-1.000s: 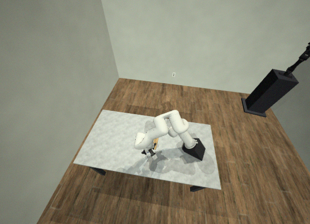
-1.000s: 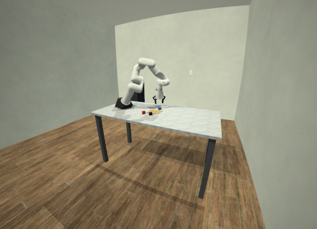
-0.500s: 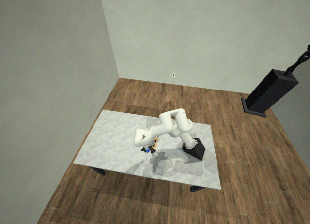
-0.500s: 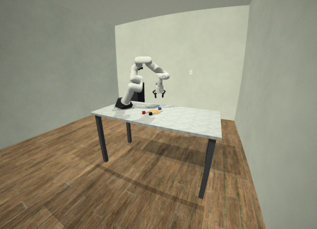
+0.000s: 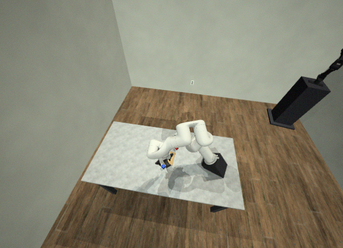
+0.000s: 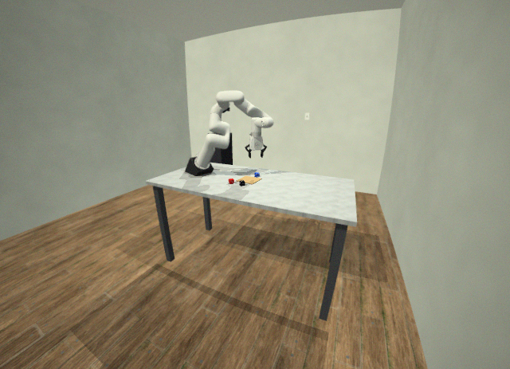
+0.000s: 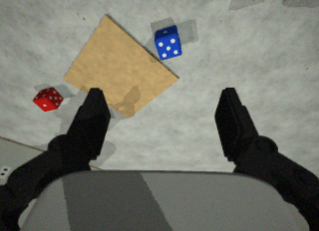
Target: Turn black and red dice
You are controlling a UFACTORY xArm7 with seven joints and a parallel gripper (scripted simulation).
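The black die lies 230 mm to the right of my hand, 140 mm below it and 40 mm ahead of it. Round my hand: blue die (140 mm below, 20 mm ahead, 10 mm to the right); red die (240 mm to the right, 140 mm below, 50 mm behind); tan mat (160 mm below, 110 mm to the right, 10 mm ahead).
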